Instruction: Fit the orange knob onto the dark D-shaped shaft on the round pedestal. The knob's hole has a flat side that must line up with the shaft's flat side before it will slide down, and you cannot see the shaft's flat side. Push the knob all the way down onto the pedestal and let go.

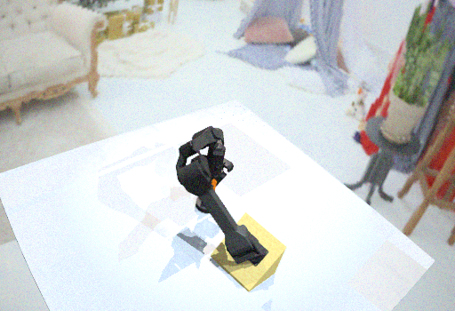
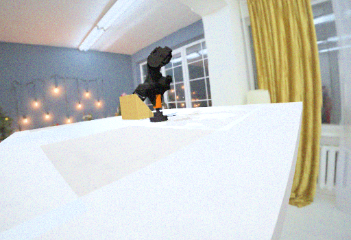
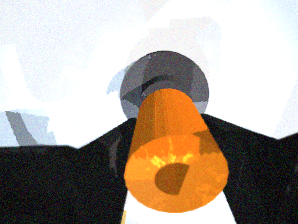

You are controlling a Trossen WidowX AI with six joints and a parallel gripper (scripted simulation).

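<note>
The orange knob lies 2 cm above my gripper tip. Also, from my gripper tip: pedestal: 4 cm below.
</note>
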